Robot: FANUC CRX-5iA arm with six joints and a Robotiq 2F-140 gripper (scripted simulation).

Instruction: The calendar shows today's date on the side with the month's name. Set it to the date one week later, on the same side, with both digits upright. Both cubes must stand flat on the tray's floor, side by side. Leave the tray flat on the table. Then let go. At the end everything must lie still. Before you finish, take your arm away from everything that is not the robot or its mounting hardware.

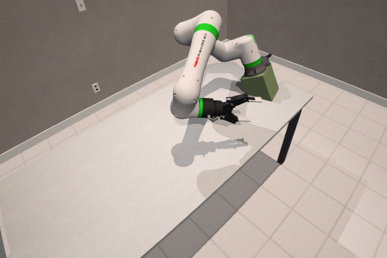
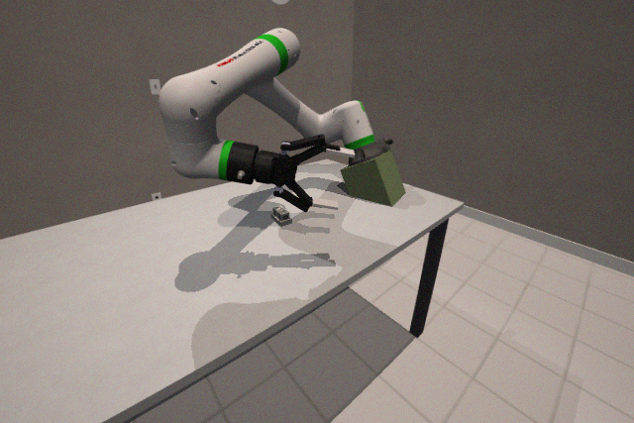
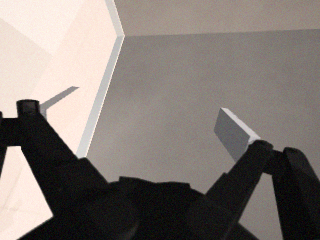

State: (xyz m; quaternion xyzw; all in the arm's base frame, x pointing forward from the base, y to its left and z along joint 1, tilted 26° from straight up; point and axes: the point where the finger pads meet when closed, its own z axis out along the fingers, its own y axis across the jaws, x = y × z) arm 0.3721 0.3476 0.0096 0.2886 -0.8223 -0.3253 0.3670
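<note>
Right now the white calendar cube is 30 cm to the right of my hand, 20 cm below it and 3 cm ahead of it.
</note>
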